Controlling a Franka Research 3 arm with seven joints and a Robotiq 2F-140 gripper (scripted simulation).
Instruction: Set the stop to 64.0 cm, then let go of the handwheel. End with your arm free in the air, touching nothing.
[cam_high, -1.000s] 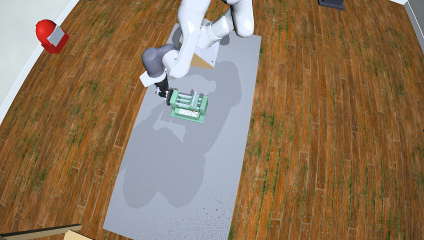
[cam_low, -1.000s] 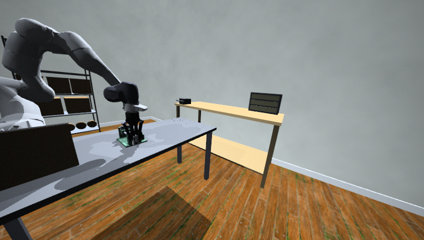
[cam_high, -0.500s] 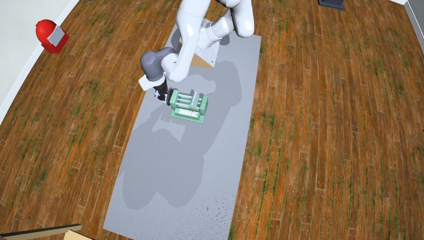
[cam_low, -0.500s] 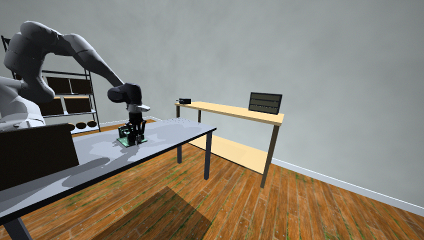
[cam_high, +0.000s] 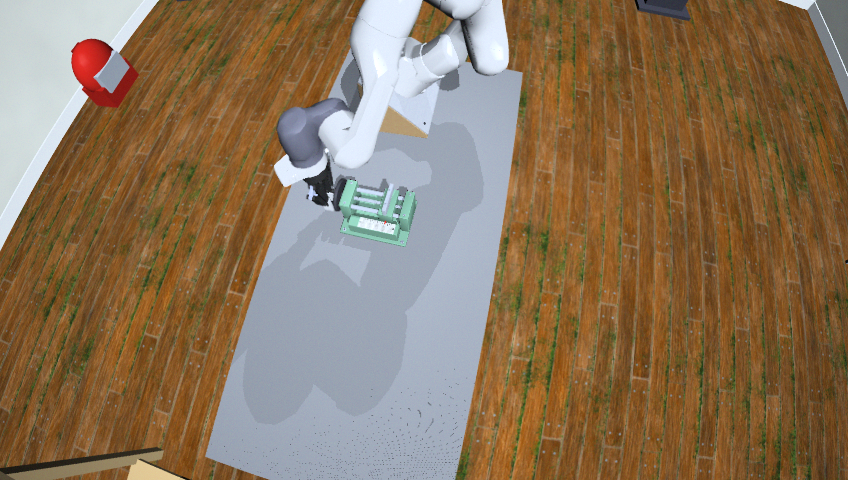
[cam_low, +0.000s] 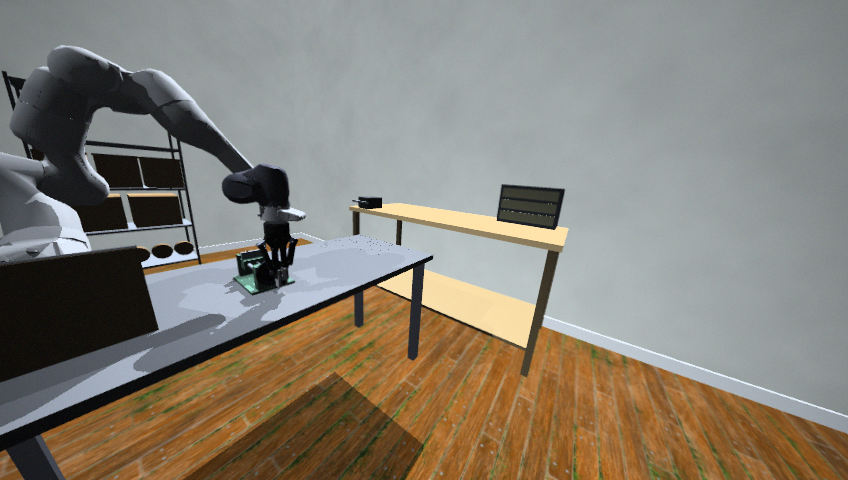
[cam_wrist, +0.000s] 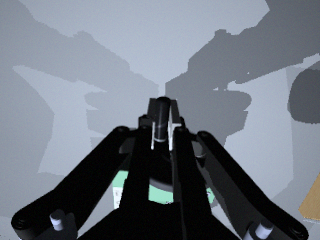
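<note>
The dark handwheel lies 2 cm to the left of my hand and 1 cm below it. From my hand the other things lie so: stop carriage 18 cm to the left, 3 cm above, 2 cm ahead.
</note>
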